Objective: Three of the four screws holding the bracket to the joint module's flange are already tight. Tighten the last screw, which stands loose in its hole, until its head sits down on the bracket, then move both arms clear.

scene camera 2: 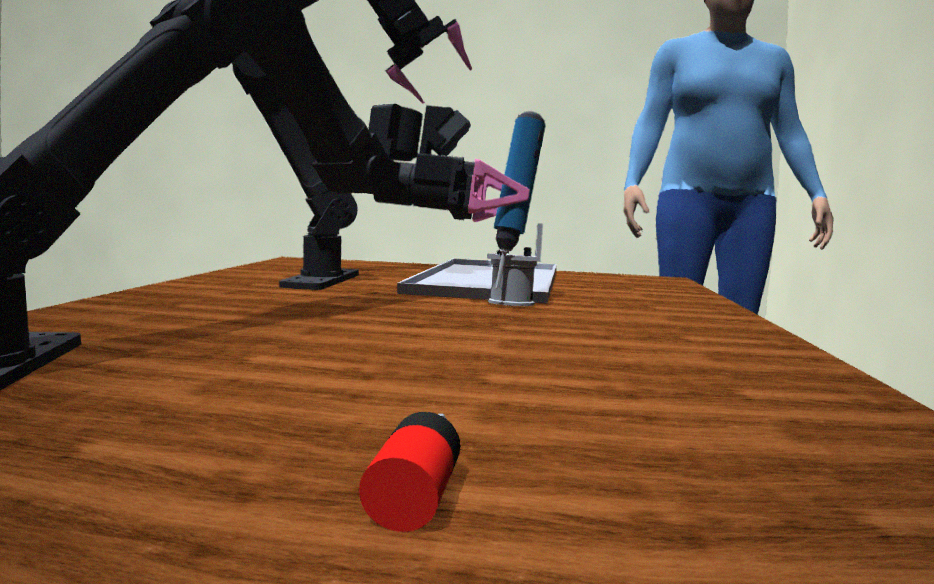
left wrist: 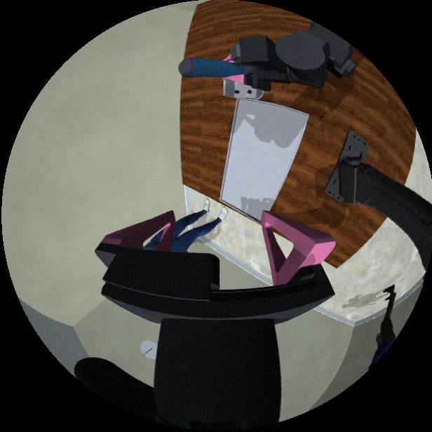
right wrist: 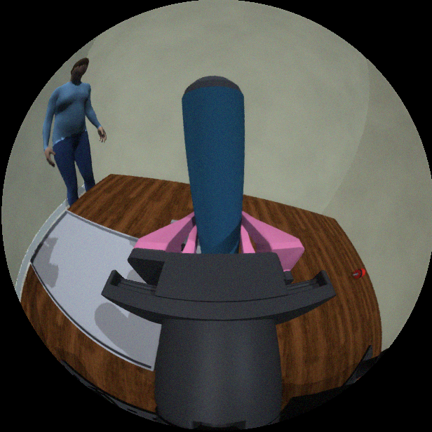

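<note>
My right gripper is shut on the blue screwdriver, which leans slightly, handle up. In scene camera 2 its thin shaft runs down across the front of the grey joint module, past the bracket's level; where its tip rests is unclear. The bracket is on top of the module, with a dark screw head showing. The loose screw cannot be made out. My left gripper is open and empty, high above the table.
A shallow grey tray lies behind the module. A red and black cylinder lies near the front in scene camera 2. A person stands beyond the table.
</note>
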